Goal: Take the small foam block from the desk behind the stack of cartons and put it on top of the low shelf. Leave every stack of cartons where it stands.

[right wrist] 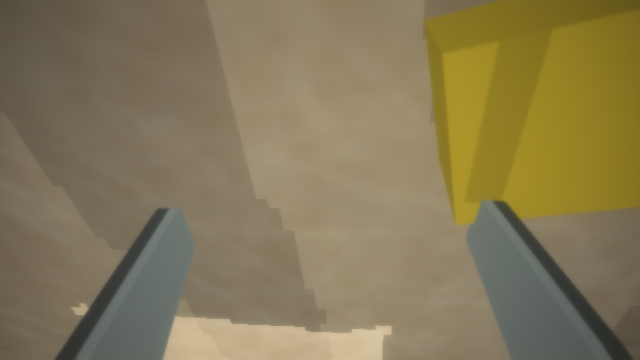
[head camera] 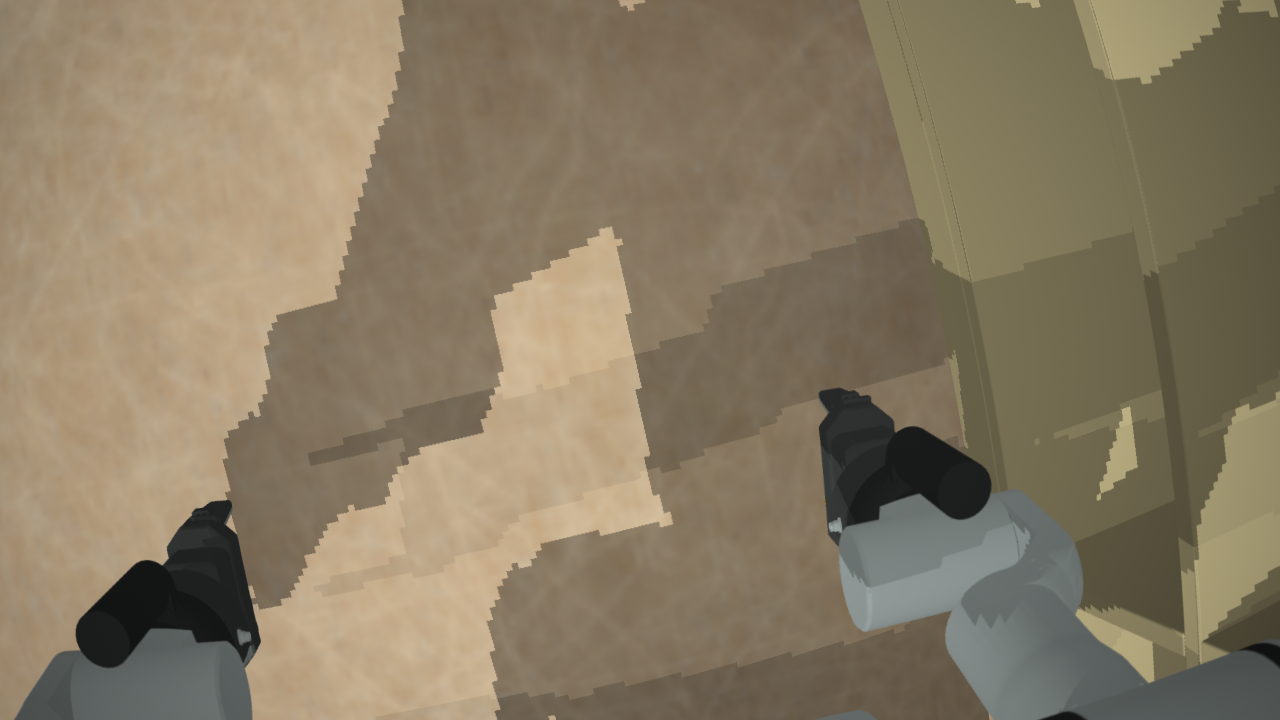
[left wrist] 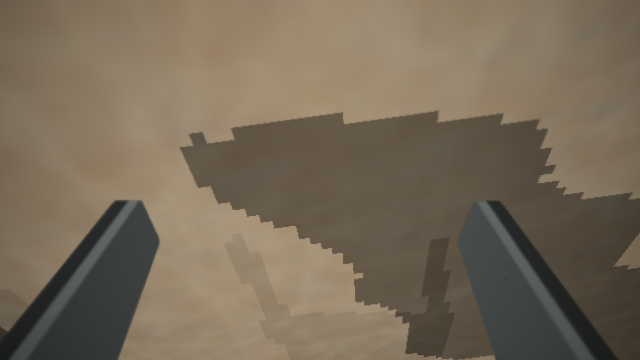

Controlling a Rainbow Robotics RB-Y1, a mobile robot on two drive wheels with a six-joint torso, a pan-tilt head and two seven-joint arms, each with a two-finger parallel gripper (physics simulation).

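Frame: origin at the robot's base, x ahead, y left, z up, level; centimetres.
Where they show: left gripper, fingertip midpoint: point(head camera: 234, 567) point(left wrist: 309, 220); right gripper, fingertip midpoint: point(right wrist: 329, 222) point(head camera: 836, 457).
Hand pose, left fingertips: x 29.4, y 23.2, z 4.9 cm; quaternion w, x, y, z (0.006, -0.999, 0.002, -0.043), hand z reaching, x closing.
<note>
After its pixels a point has its place.
The small foam block, a yellow block point(right wrist: 575, 125) @[x 25.9, y -32.4, z 4.7 cm], lies on the tan desk point(head camera: 179, 179) @[x 63.1, y 25.5, z 0.1 cm] point(right wrist: 325, 125) @[x 33.1, y -29.8, z 0.1 cm] at the upper right of the right wrist view, partly cut off by the picture edge. It does not show in the head view. My right gripper point(head camera: 836, 394) point(right wrist: 329, 222) @[x 32.5, y -28.3, z 4.9 cm] is open and empty. In the right wrist view its right-hand fingertip overlaps the block's lower left corner, and the block is not between the fingers. My left gripper point(head camera: 214, 508) point(left wrist: 309, 220) @[x 29.4, y 23.2, z 4.9 cm] is open and empty over the tan surface, far to the left of the right one.
A large olive-coloured boxy structure point(head camera: 1047, 161) @[x 56.1, y -51.5, z 8.0 cm] with long edges stands along the right side of the head view, close beside the right gripper and arm. I cannot tell whether it is cartons or the shelf. Jagged shadows fall across the tan surface.
</note>
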